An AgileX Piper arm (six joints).
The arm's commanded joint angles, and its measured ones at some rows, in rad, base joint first. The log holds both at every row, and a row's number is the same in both.
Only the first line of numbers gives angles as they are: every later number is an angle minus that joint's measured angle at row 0.
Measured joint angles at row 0:
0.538, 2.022, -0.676, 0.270, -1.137, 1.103
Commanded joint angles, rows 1 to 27:
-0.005, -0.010, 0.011, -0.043, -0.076, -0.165
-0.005, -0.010, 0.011, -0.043, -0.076, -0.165
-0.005, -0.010, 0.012, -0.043, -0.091, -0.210
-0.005, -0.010, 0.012, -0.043, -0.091, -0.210
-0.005, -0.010, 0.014, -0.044, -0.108, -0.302
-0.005, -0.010, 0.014, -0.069, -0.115, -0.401
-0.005, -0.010, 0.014, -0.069, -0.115, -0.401
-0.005, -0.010, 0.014, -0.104, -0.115, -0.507
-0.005, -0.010, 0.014, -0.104, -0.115, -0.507
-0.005, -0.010, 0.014, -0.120, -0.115, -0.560
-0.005, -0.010, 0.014, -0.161, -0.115, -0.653
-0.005, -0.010, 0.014, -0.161, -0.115, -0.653
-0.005, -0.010, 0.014, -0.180, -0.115, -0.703
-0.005, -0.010, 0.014, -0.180, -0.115, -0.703
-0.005, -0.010, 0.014, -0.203, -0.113, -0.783
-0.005, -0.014, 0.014, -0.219, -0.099, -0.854
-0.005, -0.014, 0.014, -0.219, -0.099, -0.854
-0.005, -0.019, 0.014, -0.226, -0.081, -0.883
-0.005, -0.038, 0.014, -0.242, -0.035, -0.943
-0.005, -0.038, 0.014, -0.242, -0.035, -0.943
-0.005, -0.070, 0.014, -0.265, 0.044, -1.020
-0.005, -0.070, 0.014, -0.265, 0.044, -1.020
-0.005, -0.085, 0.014, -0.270, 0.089, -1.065
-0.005, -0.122, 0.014, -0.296, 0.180, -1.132
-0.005, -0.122, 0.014, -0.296, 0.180, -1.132
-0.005, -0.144, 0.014, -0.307, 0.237, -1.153
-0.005, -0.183, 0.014, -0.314, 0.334, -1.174
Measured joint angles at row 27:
-0.001, -0.126, 0.016, -0.286, 0.202, -1.103
